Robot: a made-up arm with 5 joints.
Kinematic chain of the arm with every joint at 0, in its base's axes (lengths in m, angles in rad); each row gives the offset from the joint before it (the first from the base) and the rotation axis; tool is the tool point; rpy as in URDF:
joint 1: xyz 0.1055 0 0.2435 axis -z
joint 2: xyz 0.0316 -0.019 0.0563 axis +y
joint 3: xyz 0.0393 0 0.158 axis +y
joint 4: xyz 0.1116 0 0.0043 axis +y
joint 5: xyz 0.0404 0.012 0 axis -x
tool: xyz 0 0 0 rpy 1.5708 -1.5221 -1.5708
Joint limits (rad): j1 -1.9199..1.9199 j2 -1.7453..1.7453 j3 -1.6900..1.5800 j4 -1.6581..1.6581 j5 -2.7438..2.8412
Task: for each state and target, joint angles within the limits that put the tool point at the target. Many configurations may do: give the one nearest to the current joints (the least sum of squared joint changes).
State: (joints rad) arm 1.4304 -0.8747 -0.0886 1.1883 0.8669
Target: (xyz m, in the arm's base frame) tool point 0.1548 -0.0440 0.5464
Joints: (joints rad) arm 0.6225 -0.6382 -0.3660 1.0088 0.8669
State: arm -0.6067 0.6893 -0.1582 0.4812 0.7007
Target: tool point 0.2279 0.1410 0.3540
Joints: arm -0.8934 0.0906 0.5135 0.7861 0.7007
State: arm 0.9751 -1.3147 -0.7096 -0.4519 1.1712
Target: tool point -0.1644 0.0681 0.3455
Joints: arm 0.2723 -1.7169 -1.1097 -0.3319 1.1712
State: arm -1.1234 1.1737 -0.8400 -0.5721 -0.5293
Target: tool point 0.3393 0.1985 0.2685
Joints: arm -0.7267 0.9900 -0.2062 -0.5489 -0.5293
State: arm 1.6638 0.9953 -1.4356 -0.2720 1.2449
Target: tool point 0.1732 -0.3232 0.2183
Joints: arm 1.3431 1.4185 -0.8896 -0.1740 1.2449
